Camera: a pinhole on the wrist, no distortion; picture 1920 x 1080 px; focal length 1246.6 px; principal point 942.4 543.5 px. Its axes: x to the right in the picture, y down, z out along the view. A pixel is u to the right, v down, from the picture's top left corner.
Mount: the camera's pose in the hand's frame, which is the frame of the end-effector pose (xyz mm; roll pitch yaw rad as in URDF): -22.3 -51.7 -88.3 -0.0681 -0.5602 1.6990
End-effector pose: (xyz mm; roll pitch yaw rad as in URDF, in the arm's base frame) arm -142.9 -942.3 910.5 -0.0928 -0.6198 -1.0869
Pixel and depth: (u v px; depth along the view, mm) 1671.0 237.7 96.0
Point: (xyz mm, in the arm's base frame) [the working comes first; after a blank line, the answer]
In the camera's frame: 56.1 -23.5 96.0

-197.9 -947.7 931.1
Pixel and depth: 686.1 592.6 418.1
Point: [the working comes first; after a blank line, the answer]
In the camera's frame: -86.0 16.5 418.1

-511.1 -945.0 1096.9
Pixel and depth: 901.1 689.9 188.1
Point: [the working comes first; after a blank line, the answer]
In the camera's frame: -6.2 22.1 188.1

-316.3 -940.5 950.8
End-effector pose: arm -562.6 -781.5 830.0 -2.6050 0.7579 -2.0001
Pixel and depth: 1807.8 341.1 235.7
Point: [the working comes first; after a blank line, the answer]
In the camera's frame: 163.6 -38.3 235.7

-396.5 -740.2 720.1
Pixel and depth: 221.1 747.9 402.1
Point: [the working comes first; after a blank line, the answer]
In the camera's frame: -232.7 65.9 402.1

-158.1 -1017.0 969.3
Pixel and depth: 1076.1 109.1 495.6
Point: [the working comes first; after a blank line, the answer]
In the camera's frame: 53.2 -172.7 495.6

-181.3 -930.3 596.1
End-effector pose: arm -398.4 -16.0 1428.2 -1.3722 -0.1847 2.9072
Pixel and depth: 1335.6 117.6 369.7
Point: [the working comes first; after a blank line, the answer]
In the camera's frame: 116.6 -126.3 369.7

-510.8 -256.6 1636.4
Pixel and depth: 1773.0 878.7 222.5
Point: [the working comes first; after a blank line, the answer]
In the camera's frame: 148.3 59.8 222.5

-327.2 -199.0 1493.9
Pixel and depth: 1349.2 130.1 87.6
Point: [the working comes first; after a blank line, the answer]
In the camera's frame: 28.6 -29.1 87.6

-386.4 -6.9 1498.6
